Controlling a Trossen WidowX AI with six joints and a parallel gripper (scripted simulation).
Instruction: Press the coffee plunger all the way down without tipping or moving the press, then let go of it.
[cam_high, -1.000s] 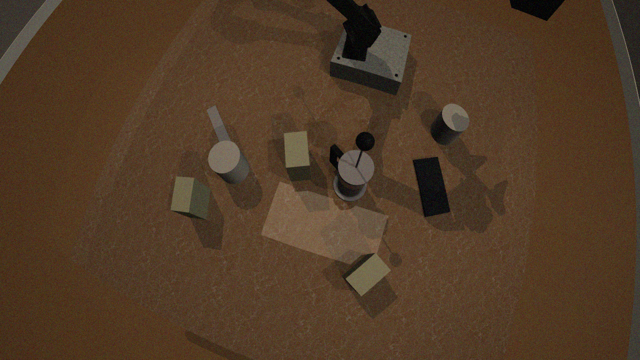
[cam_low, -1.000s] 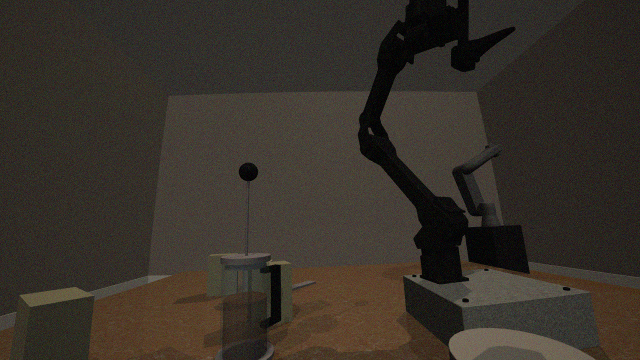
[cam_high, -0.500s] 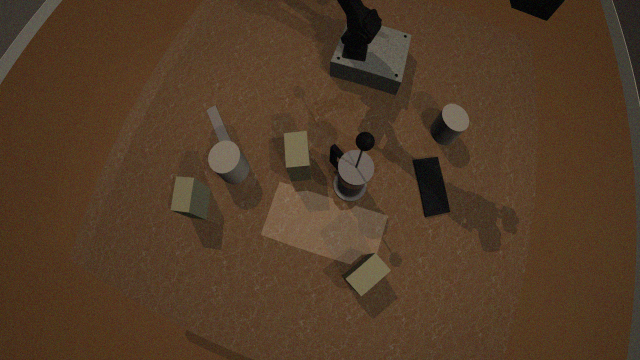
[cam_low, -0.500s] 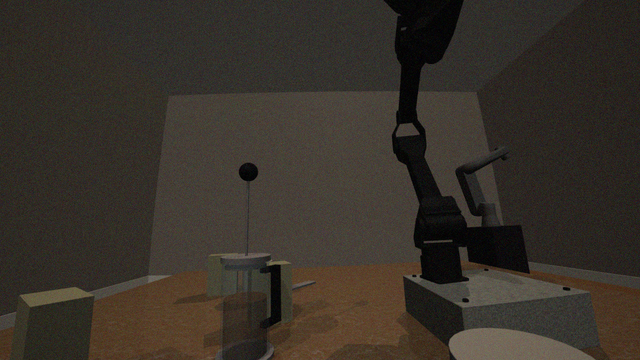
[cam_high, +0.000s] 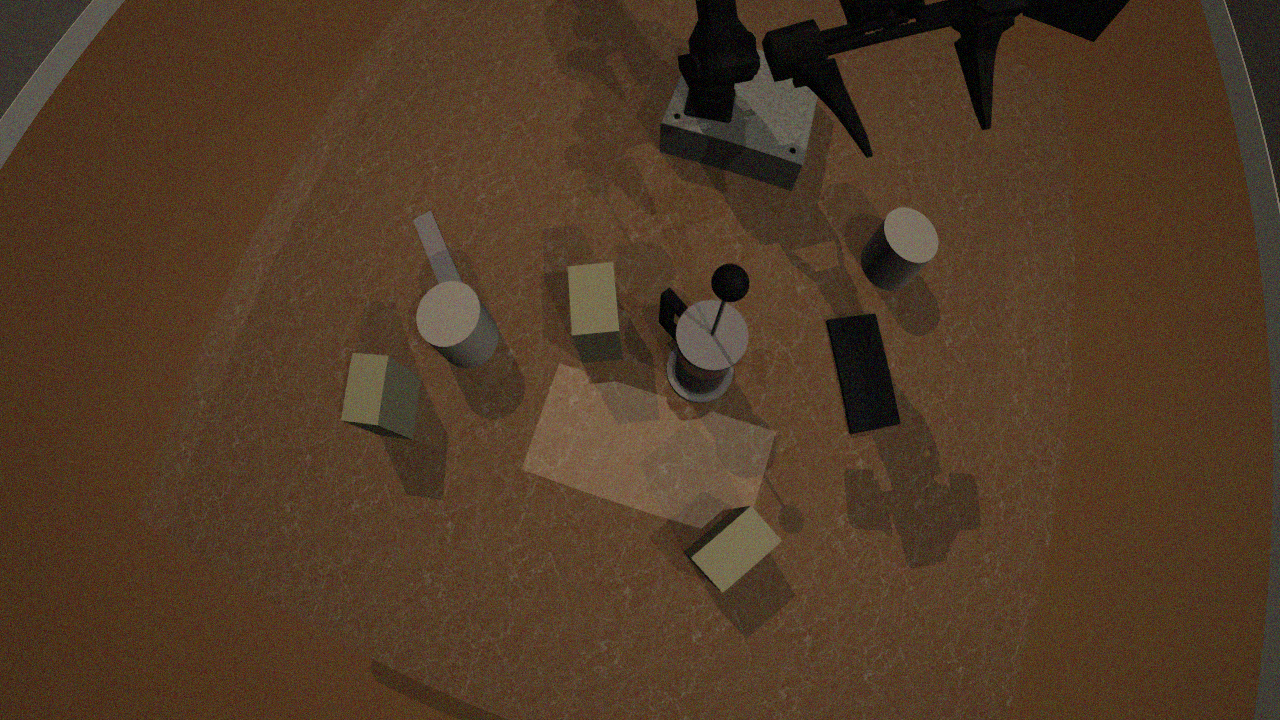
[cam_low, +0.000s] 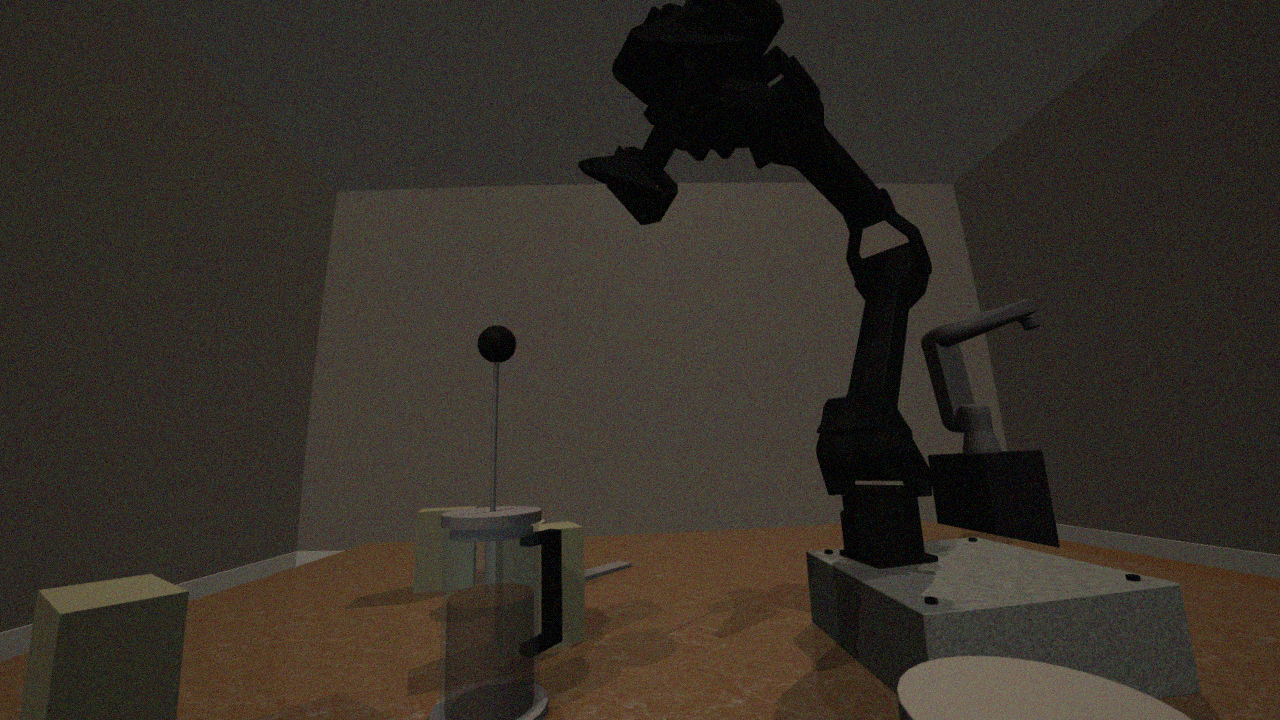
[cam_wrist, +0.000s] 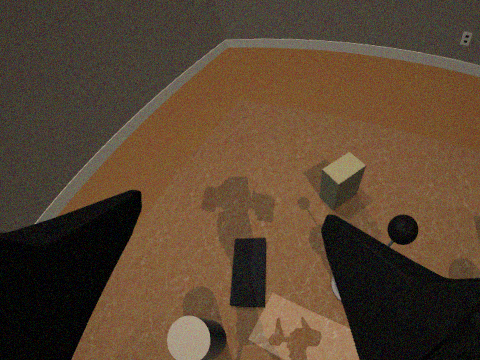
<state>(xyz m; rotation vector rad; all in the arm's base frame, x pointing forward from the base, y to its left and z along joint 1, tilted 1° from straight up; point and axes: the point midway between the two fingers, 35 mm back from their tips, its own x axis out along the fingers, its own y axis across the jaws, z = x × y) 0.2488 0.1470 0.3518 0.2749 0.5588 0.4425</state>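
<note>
Right now the coffee press is 27 cm below my gripper tip, 13 cm to the right of it and 7 cm ahead of it. Also, from my gripper tip: black flat box (40 cm below, 9 cm to the left, 4 cm ahead).
</note>
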